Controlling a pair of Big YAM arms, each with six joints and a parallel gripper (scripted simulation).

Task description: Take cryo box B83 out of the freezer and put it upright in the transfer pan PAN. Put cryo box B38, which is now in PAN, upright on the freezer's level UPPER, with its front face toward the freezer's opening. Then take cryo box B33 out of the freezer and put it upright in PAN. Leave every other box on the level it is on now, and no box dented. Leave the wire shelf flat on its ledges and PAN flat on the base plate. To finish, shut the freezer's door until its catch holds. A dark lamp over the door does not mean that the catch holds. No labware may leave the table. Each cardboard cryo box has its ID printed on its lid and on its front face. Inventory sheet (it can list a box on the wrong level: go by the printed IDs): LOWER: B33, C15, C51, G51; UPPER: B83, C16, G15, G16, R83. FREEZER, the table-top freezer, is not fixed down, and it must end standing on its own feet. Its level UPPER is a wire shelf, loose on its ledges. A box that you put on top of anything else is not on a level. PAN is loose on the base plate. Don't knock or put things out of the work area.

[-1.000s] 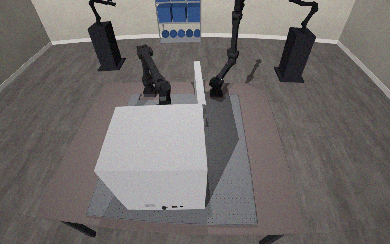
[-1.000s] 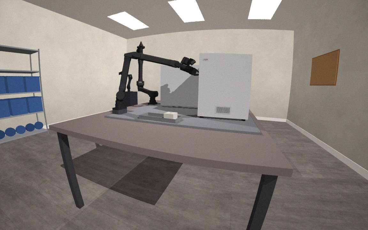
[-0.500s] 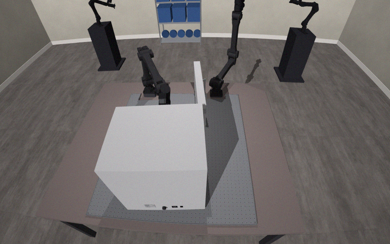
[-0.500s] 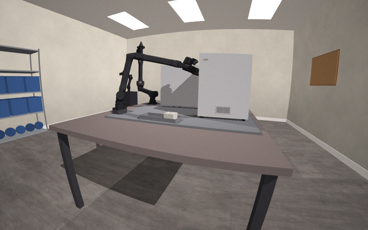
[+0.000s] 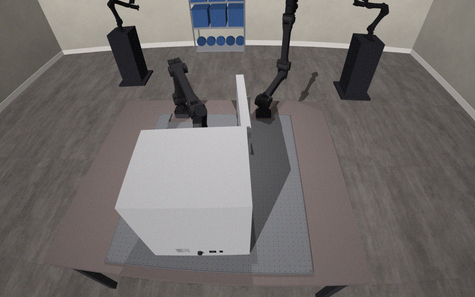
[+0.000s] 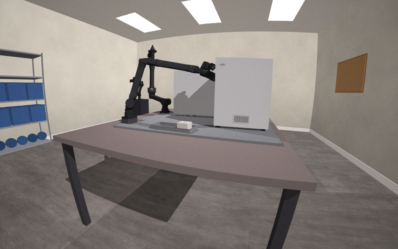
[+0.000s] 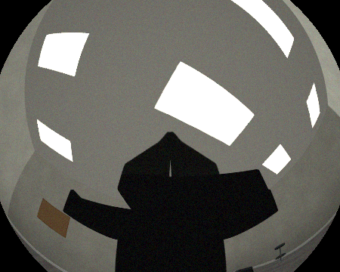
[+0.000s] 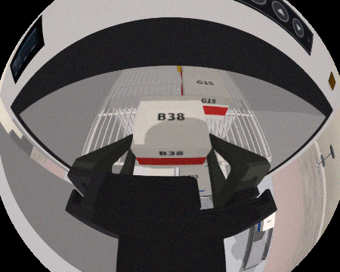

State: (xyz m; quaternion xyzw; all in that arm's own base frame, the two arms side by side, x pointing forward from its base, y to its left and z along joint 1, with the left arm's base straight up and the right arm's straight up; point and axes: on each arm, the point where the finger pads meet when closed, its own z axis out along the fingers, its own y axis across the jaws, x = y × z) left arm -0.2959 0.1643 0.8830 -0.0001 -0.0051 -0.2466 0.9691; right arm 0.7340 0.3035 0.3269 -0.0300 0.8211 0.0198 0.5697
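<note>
The orange-banded cryo box lies 10 mm ahead of my right hand, 30 mm to the left of it and 250 mm below it. From my right hand the other things lie so: freezer door: 290 mm behind, 220 mm to the left, 80 mm below; then green-banded cryo box: 130 mm ahead, 50 mm to the right, 250 mm below; then wire shelf: 150 mm ahead, 10 mm to the right, 60 mm below.
</note>
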